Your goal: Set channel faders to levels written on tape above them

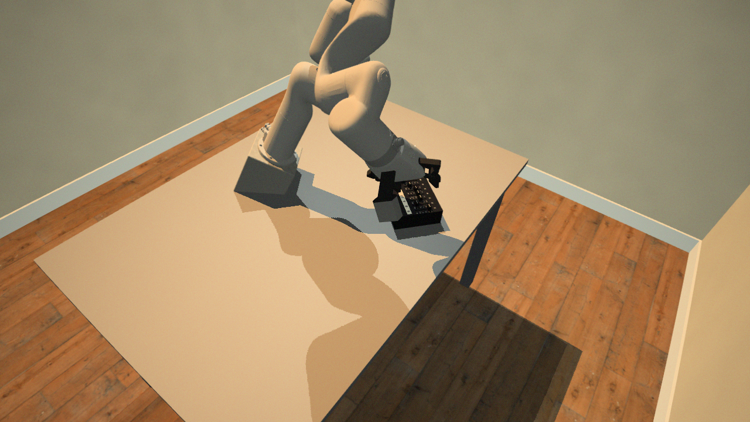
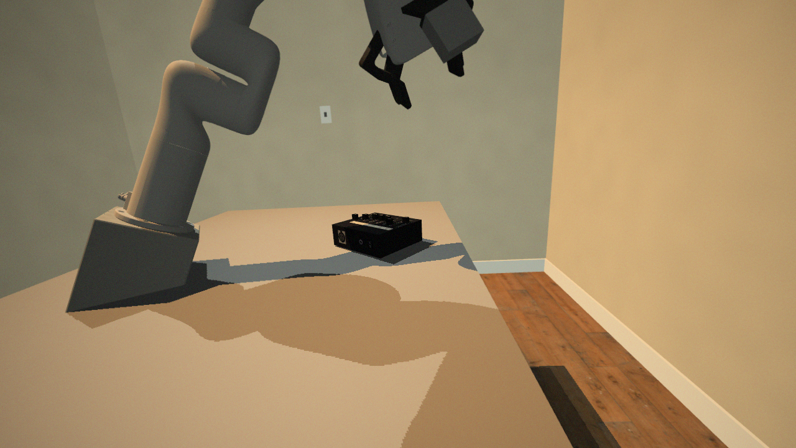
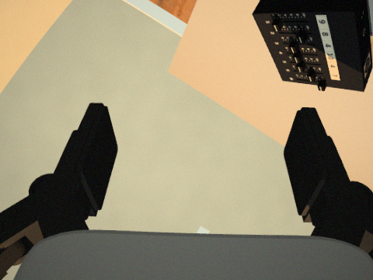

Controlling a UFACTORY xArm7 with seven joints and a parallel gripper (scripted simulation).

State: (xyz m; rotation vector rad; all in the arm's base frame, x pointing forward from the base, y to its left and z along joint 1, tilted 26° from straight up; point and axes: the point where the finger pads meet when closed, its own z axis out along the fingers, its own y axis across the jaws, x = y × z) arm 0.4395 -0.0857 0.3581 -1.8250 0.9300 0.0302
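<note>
My gripper is now 15 cm past the channel 4 fader cap, 22 cm to the right of it and 25 cm above it. Also, from my hand: channel 2 fader cap 12 cm behind, 18 cm to the left, 25 cm below; then channel 1 fader cap 8 cm behind, 20 cm to the left, 25 cm below; then channel 3 fader cap 13 cm behind, 21 cm to the left, 25 cm below.
</note>
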